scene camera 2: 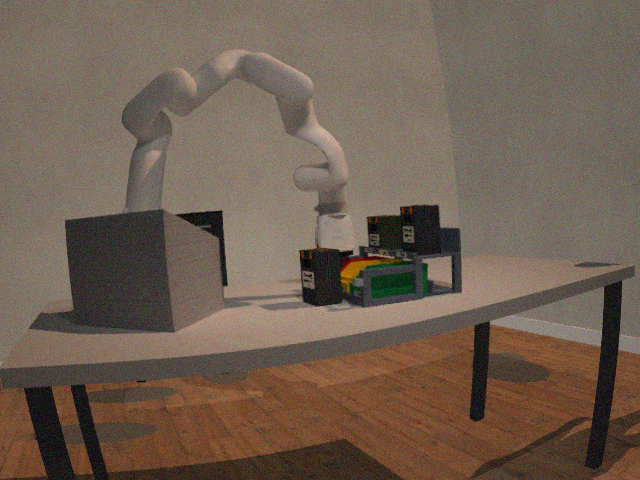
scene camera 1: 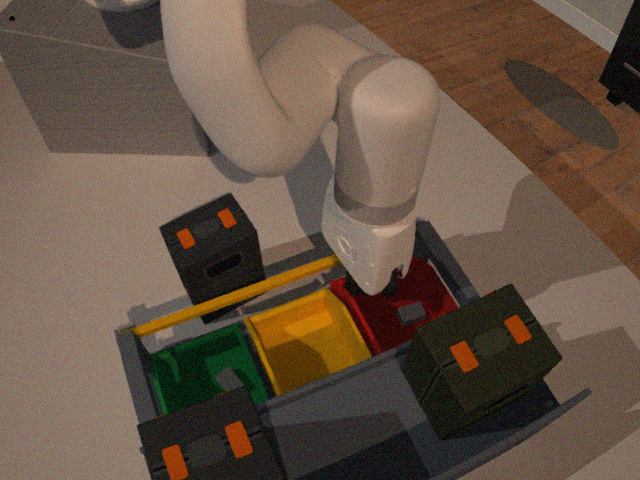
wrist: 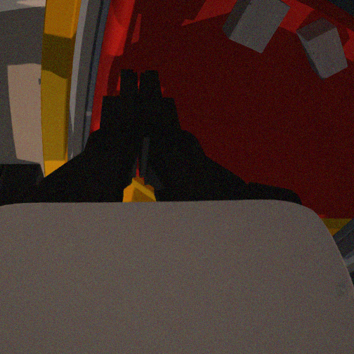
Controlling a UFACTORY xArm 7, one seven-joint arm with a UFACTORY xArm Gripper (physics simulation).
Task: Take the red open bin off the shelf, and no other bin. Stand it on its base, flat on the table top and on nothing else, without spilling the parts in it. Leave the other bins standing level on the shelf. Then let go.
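Seen in the pictures: gripper, fingertip midpoint: (scene camera 1: pixel 359 286); arm's base, link origin: (scene camera 2: pixel 141 228).
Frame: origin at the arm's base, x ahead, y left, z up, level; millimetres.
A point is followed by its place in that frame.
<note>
The red bin (scene camera 1: pixel 431 284) {z -151, x 574, y 199 mm} (scene camera 2: pixel 358 259) {z -138, x 624, y 197 mm} (wrist: pixel 260 130) stands in the shelf (scene camera 1: pixel 131 369) {z -129, x 536, y -139 mm} (scene camera 2: pixel 366 289) {z -172, x 499, y -145 mm}, at the right end of the row in scene camera 1. Grey parts (scene camera 1: pixel 411 313) {z -190, x 580, y 175 mm} (wrist: pixel 256 25) lie in it. My gripper (scene camera 1: pixel 376 292) {z -175, x 527, y 132 mm} (scene camera 2: pixel 346 253) (wrist: pixel 135 96) is shut and empty. Its black fingers are together over the red bin, close to the wall beside the yellow bar in the wrist view. Their height and any contact cannot be told. The yellow bin (scene camera 1: pixel 305 335) {z -205, x 543, y 53 mm} and the green bin (scene camera 1: pixel 180 384) {z -205, x 539, y -104 mm} (scene camera 2: pixel 392 283) {z -170, x 577, y -121 mm} stand beside it in the row.
A yellow bar (scene camera 1: pixel 232 297) {z -149, x 490, y -10 mm} (wrist: pixel 56 95) runs along the shelf's front. A black case (scene camera 1: pixel 219 263) {z -105, x 471, y -11 mm} (scene camera 2: pixel 320 279) {z -150, x 421, y -58 mm} stands on the table (scene camera 1: pixel 77 206) {z -214, x 202, y -172 mm} (scene camera 2: pixel 268 325) {z -214, x 254, y -209 mm} before it. A dark green case (scene camera 1: pixel 480 361) {z -17, x 707, y 133 mm} and another black case (scene camera 1: pixel 206 439) {z 10, x 677, y -78 mm} (scene camera 2: pixel 421 229) {z -49, x 664, y -122 mm} stand on the upper board.
</note>
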